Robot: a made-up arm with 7 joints. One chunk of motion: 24 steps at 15 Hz.
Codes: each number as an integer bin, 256 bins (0 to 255) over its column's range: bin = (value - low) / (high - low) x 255, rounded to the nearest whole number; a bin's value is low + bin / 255 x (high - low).
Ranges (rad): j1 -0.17..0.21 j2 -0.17..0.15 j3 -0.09..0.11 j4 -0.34..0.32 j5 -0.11..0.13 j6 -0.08..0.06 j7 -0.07..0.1
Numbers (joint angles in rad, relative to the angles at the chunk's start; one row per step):
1: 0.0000 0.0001 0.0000 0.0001 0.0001 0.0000 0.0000
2: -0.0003 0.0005 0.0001 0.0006 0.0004 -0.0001 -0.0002
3: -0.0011 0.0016 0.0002 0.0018 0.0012 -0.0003 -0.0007
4: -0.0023 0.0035 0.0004 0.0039 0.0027 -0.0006 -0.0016
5: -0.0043 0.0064 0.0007 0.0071 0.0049 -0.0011 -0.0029
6: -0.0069 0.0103 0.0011 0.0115 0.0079 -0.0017 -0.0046
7: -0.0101 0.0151 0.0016 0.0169 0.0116 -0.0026 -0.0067
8: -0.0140 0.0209 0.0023 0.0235 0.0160 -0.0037 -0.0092
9: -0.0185 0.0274 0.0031 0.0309 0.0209 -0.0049 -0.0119
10: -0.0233 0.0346 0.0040 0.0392 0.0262 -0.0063 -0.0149
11: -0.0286 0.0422 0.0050 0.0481 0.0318 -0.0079 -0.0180
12: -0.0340 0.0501 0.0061 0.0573 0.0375 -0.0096 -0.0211
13: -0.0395 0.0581 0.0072 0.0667 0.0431 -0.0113 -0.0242
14: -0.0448 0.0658 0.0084 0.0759 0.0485 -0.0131 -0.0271
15: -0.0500 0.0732 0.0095 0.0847 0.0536 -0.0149 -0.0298
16: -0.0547 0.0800 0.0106 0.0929 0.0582 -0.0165 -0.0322
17: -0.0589 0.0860 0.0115 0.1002 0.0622 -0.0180 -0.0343
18: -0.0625 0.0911 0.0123 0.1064 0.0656 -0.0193 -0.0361
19: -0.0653 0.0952 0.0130 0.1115 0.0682 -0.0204 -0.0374
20: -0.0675 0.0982 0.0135 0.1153 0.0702 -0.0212 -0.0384
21: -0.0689 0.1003 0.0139 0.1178 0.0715 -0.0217 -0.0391
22: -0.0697 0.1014 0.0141 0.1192 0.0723 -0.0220 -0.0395
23: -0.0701 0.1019 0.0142 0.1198 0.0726 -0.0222 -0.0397
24: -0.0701 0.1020 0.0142 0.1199 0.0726 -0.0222 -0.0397
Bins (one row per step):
1: 114 136 115 131 117 146 105
2: 114 136 115 132 117 146 105
3: 113 137 115 132 118 145 104
4: 113 138 115 133 120 145 103
5: 111 141 116 134 122 144 101
6: 109 144 116 136 125 143 98
7: 107 148 117 138 129 141 95
8: 105 152 118 140 134 139 91
9: 102 157 119 143 139 137 87
10: 98 163 120 147 145 134 83
11: 95 169 121 150 151 131 78
12: 91 175 123 154 157 128 73
13: 88 182 124 157 163 125 69
14: 84 188 125 161 168 122 64
15: 81 194 127 164 174 119 60
16: 77 199 128 167 179 116 57
17: 75 204 129 170 183 113 54
18: 72 208 130 172 187 111 51
19: 70 211 131 174 189 109 49
20: 69 214 132 176 191 107 47
21: 68 215 132 177 193 106 46
22: 67 216 133 177 194 106 46
23: 67 217 133 178 194 105 45
24: 67 217 133 178 194 105 45

